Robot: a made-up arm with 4 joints.
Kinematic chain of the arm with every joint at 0, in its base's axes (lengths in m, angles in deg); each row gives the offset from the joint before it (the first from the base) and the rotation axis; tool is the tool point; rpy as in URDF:
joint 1: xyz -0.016 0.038 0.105 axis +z
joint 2: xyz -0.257 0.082 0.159 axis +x
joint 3: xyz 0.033 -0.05 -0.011 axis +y
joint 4: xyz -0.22 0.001 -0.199 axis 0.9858 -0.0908 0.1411
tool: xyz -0.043 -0.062 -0.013 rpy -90 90 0
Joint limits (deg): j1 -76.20..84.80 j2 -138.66..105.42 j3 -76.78..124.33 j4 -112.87..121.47
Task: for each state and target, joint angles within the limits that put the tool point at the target. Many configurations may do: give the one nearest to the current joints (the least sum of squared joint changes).
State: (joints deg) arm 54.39 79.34 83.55 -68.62
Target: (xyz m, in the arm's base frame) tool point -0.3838 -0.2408 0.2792
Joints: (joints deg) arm 20.54 66.62 72.60 -73.12
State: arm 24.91 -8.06 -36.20 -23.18
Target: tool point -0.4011 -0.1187 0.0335
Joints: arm 7.11 -18.71 -22.69 -29.51
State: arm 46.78 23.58 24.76 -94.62
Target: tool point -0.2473 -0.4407 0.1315
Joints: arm 73.82 46.54 14.66 -51.53
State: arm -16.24 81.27 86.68 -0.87
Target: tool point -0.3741 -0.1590 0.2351
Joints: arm -7.58 75.10 109.46 -6.45
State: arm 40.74 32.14 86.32 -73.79
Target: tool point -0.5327 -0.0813 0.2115
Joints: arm 14.65 54.90 35.74 -62.90
